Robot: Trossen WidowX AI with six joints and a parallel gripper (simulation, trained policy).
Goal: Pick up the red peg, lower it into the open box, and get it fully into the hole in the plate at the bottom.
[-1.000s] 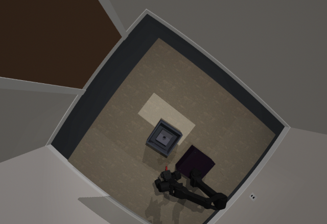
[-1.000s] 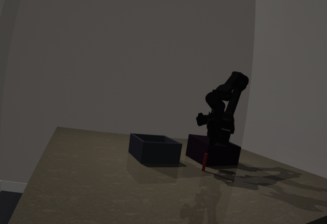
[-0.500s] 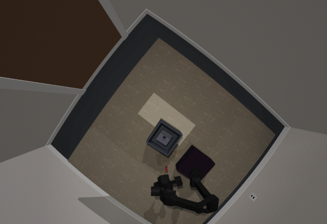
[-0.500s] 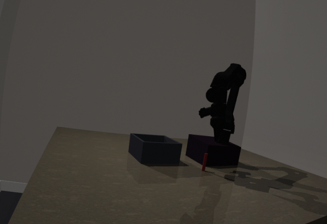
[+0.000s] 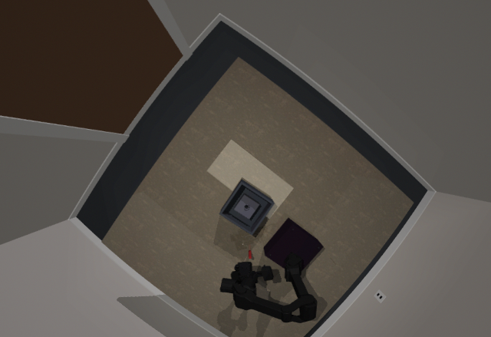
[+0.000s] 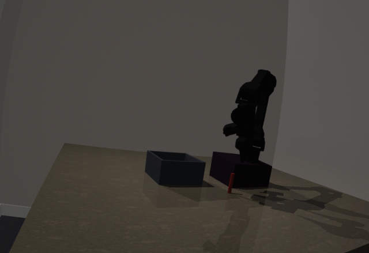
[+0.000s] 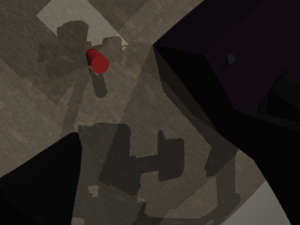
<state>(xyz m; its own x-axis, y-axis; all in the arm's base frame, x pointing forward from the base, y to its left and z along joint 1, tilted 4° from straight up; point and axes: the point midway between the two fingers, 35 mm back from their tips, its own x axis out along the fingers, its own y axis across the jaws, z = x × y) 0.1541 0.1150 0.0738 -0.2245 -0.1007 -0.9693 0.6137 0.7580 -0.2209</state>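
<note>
The red peg lies 100 mm below my gripper tip and 30 mm ahead of it. The rest, counted from my gripper tip: dark box 210 mm to the right, 190 mm ahead, 120 mm below; then plate 210 mm to the right, 190 mm ahead, 100 mm below.
</note>
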